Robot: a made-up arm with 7 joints. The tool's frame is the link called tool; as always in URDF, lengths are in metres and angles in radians. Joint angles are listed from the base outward. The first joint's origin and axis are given. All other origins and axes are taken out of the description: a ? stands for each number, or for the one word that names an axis. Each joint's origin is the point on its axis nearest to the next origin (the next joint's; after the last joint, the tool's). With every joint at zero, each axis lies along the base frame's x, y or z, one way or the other. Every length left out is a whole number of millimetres.
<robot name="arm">
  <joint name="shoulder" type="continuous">
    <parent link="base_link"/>
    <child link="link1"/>
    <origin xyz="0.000 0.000 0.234"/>
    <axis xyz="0 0 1"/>
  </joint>
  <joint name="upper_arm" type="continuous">
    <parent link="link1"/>
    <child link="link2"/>
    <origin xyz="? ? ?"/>
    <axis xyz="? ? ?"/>
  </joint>
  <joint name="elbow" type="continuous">
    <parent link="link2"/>
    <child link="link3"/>
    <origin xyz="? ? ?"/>
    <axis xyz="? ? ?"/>
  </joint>
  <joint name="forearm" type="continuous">
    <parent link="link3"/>
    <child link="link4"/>
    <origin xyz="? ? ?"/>
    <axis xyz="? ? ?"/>
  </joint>
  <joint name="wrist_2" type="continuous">
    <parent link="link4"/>
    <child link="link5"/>
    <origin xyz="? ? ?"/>
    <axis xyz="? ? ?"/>
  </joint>
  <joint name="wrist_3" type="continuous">
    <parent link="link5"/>
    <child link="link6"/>
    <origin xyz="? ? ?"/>
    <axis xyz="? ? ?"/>
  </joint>
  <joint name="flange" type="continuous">
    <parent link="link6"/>
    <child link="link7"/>
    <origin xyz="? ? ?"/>
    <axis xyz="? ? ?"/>
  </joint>
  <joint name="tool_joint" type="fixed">
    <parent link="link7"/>
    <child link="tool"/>
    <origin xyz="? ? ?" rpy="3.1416 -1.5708 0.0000"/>
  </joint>
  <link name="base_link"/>
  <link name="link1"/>
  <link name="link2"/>
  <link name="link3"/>
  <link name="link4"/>
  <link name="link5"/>
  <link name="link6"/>
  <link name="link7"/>
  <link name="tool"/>
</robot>
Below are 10 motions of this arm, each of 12 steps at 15 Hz.
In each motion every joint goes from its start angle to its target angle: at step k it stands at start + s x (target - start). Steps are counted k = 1, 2, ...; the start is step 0. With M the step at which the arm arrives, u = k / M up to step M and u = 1 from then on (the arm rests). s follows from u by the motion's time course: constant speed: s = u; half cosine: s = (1 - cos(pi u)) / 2; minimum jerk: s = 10 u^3 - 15 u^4 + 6 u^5.
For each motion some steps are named. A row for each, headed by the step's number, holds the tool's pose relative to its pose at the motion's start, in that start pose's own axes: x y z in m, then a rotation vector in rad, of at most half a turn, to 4 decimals.
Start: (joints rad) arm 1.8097 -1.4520 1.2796 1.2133 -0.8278 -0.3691 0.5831
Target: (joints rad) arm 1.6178 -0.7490 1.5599 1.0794 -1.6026 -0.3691 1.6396
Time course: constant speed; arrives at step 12
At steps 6, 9, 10, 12:
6: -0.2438 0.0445 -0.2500 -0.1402 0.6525 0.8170
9: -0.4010 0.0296 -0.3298 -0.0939 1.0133 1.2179
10: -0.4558 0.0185 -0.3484 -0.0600 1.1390 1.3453
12: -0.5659 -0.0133 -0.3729 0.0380 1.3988 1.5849

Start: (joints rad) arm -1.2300 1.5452 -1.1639 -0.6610 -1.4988 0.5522 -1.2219
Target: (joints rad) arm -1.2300 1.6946 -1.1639 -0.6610 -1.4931 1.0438 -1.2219
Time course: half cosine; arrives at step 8
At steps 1, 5, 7, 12:
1: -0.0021 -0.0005 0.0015 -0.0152 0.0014 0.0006
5: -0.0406 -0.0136 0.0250 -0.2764 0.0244 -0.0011
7: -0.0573 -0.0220 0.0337 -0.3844 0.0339 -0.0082
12: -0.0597 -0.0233 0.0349 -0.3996 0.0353 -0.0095

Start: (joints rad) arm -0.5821 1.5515 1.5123 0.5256 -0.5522 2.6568 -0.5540
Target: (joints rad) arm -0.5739 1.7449 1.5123 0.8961 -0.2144 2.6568 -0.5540
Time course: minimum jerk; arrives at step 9
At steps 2, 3, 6, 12:
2: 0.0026 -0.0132 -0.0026 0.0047 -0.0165 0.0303
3: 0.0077 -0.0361 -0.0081 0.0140 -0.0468 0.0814
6: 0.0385 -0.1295 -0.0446 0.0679 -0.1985 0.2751
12: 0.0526 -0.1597 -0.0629 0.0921 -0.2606 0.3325

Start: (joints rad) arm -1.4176 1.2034 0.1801 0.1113 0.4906 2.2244 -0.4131
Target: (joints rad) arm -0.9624 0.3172 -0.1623 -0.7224 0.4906 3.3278 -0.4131
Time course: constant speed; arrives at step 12
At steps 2, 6, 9, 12:
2: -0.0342 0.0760 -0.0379 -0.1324 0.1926 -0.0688
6: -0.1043 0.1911 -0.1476 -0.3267 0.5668 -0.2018
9: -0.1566 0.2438 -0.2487 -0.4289 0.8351 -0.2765
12: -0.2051 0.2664 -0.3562 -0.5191 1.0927 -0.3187

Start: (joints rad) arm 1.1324 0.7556 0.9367 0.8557 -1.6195 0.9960 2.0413
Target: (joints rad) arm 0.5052 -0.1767 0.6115 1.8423 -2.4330 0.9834 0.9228
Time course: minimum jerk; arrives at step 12
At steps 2, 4, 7, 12:
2: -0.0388 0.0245 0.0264 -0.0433 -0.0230 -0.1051
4: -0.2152 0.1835 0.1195 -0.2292 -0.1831 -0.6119
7: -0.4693 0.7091 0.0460 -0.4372 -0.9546 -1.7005
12: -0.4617 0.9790 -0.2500 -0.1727 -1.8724 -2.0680

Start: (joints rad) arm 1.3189 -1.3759 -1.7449 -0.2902 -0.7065 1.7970 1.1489
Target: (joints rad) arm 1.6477 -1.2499 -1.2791 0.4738 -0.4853 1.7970 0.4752
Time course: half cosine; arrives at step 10
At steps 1, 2, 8, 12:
1: 0.0011 0.0082 0.0021 -0.0135 -0.0036 0.0001
2: 0.0037 0.0313 0.0073 -0.0509 -0.0153 0.0015
8: -0.0212 0.1899 0.0201 -0.2664 -0.2317 0.1102
12: -0.0281 0.1927 0.0195 -0.2621 -0.2623 0.1289

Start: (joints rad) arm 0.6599 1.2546 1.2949 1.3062 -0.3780 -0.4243 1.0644
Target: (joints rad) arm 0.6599 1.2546 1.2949 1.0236 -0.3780 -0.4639 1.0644
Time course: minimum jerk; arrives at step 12
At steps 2, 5, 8, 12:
2: 0.0007 0.0029 -0.0043 0.0077 0.0025 0.0034
5: 0.0055 0.0295 -0.0410 0.0749 0.0243 0.0328
8: 0.0092 0.0724 -0.0897 0.1711 0.0548 0.0745
12: 0.0097 0.0944 -0.1110 0.2168 0.0690 0.0941

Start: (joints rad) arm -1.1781 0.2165 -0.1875 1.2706 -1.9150 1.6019 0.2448
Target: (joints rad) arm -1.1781 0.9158 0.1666 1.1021 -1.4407 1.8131 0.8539
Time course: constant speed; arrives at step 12
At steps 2, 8, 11, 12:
2: -0.0016 0.0906 -0.0743 -0.1389 0.0844 0.2083
8: -0.0232 0.2789 -0.3706 -0.4959 0.4998 0.7440
11: -0.0397 0.3155 -0.5430 -0.6196 0.7930 0.9424
12: -0.0455 0.3185 -0.6015 -0.6495 0.9019 0.9953

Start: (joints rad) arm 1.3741 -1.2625 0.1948 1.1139 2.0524 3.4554 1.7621
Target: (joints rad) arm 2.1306 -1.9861 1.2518 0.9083 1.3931 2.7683 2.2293
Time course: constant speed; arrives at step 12
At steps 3, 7, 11, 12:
3: 0.1495 -0.0426 -0.0681 -0.4321 -0.0853 -0.1420
7: 0.3284 -0.1195 -0.1041 -0.9086 0.0044 -0.3704
11: 0.4837 -0.1950 -0.0913 -1.1907 0.2724 -0.6044
12: 0.5192 -0.2114 -0.0817 -1.2256 0.3561 -0.6557

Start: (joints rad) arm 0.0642 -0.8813 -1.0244 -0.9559 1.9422 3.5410 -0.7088
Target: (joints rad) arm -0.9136 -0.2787 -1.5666 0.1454 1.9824 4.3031 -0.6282
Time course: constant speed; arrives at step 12
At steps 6, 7, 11, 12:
6: -0.0506 0.0977 0.3761 0.4423 1.0542 -0.1241
7: -0.0346 0.0840 0.4496 0.5218 1.2413 -0.0870
11: 0.0968 -0.0794 0.6945 0.8448 1.9591 0.2670
12: 0.1426 -0.1446 0.7311 0.9226 2.1195 0.4133

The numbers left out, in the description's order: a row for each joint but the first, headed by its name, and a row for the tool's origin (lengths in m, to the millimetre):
upper_arm: xyz 0.000 -0.063 0.000, axis 0 -1 0
elbow: xyz 0.000 0.000 0.380, axis 0 0 1
forearm: xyz 0.013 0.052 0.000, axis 0 1 0
wrist_2: xyz -0.026 0.000 0.441, axis 0 0 1
wrist_3: xyz 0.000 -0.099 0.000, axis 0 -1 0
flange: xyz 0.014 0.000 0.105, axis 1 0 0
tool: xyz 0.000 0.000 0.000

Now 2 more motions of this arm.
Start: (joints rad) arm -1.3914 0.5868 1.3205 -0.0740 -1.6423 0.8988 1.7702
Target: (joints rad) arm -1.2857 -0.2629 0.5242 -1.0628 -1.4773 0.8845 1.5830
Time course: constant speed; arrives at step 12
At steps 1, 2, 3, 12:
1: 0.0273 0.0395 0.0308 -0.0506 0.0933 -0.0177
2: 0.0525 0.0775 0.0538 -0.0951 0.1839 -0.0412
3: 0.0748 0.1133 0.0696 -0.1331 0.2713 -0.0703
12: 0.0753 0.3117 0.0164 -0.1670 0.8139 -0.5057

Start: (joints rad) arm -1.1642 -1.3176 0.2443 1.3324 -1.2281 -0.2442 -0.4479
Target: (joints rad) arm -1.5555 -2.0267 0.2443 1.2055 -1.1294 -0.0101 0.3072
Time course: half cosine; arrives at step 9
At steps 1, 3, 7, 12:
1: 0.0125 -0.0009 0.0115 0.0152 0.0027 0.0077
3: 0.1016 -0.0196 0.0944 0.1315 0.0176 0.0658
7: 0.3261 -0.1827 0.2897 0.5073 -0.0093 0.2461
12: 0.3606 -0.2277 0.3132 0.5807 -0.0286 0.2795

